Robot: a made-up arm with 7 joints. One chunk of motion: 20 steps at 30 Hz.
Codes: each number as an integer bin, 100 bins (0 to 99) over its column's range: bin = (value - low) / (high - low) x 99, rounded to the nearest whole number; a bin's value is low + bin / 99 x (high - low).
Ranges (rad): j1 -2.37..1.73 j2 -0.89..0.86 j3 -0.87..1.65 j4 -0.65..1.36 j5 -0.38..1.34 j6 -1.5..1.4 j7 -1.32..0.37
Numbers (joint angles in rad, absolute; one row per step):
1: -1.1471 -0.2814 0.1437 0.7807 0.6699 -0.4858 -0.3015
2: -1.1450 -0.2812 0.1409 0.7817 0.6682 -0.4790 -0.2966
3: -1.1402 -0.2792 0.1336 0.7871 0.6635 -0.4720 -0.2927
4: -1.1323 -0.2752 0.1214 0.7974 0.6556 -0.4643 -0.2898
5: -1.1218 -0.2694 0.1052 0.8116 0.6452 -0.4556 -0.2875
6: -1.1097 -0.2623 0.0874 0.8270 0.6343 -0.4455 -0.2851
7: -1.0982 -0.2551 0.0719 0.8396 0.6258 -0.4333 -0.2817
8: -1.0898 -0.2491 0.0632 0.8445 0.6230 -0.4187 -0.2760
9: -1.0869 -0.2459 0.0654 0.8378 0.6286 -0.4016 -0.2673
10: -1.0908 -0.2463 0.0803 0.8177 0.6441 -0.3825 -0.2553
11: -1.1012 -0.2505 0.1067 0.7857 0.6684 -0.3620 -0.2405
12: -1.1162 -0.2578 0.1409 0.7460 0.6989 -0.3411 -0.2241
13: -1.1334 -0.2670 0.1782 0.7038 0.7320 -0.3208 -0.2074
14: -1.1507 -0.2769 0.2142 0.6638 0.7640 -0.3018 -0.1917
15: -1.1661 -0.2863 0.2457 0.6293 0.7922 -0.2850 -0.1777
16: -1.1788 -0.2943 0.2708 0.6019 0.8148 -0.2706 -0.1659
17: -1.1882 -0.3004 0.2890 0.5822 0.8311 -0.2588 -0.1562
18: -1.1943 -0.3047 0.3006 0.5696 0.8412 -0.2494 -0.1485
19: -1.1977 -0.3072 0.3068 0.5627 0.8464 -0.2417 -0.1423
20: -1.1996 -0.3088 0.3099 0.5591 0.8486 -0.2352 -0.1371
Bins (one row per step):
1: 30 34 40 70 60 35 60
2: 30 34 40 71 60 35 60
3: 30 35 39 71 60 35 60
4: 30 35 39 71 60 35 60
5: 30 35 38 72 59 36 60
6: 30 36 38 73 58 36 61
7: 31 36 37 73 58 36 61
8: 31 36 37 74 58 37 61
9: 31 36 37 73 58 37 62
10: 31 36 37 72 59 38 62
11: 31 36 38 71 60 39 63
12: 30 36 40 69 62 40 64
13: 30 35 41 67 64 40 65
14: 29 35 43 65 66 41 66
15: 29 34 44 63 67 41 67
16: 29 34 45 62 69 42 68
17: 29 33 46 61 70 42 68
18: 28 33 46 60 70 43 69
19: 28 33 46 60 71 43 69
20: 28 33 46 60 71 43 69

